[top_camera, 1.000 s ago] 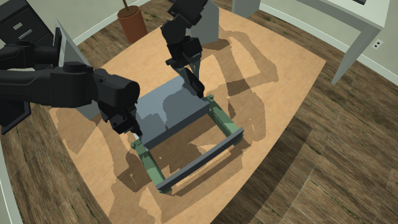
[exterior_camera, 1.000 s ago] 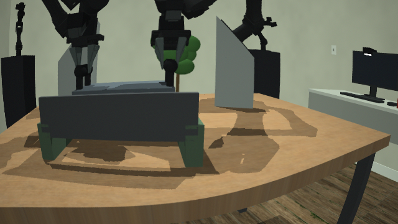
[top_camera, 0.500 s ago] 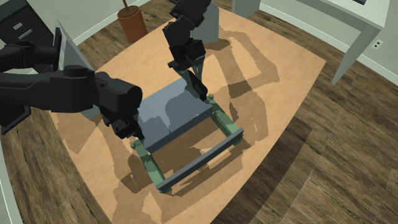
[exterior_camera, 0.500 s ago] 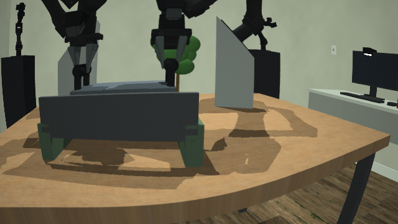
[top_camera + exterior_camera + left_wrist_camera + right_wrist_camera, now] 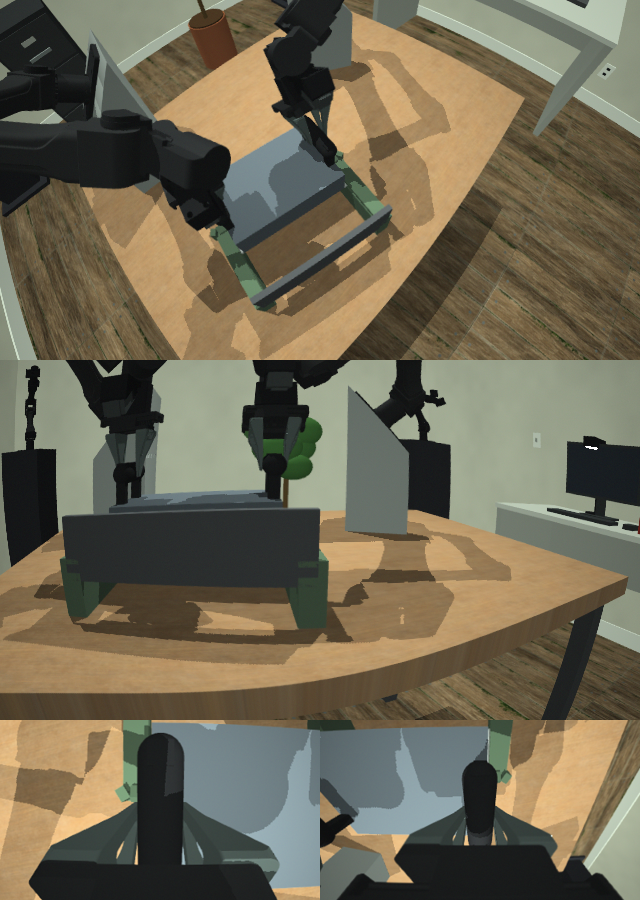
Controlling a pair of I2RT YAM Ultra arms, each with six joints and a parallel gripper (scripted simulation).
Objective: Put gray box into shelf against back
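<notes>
Right now my left hand is 1 cm past the gray box, 12 cm to the left of it and 5 cm above it. The rest, counted from my left hand: dark back panel: 18 cm ahead, 13 cm to the right, 8 cm below.
Now: the gray box 1 cm ahead of my right hand, 12 cm to the left of it and 5 cm below it. Round my right hand: dark back panel 20 cm ahead, 10 cm to the left, 8 cm below.
</notes>
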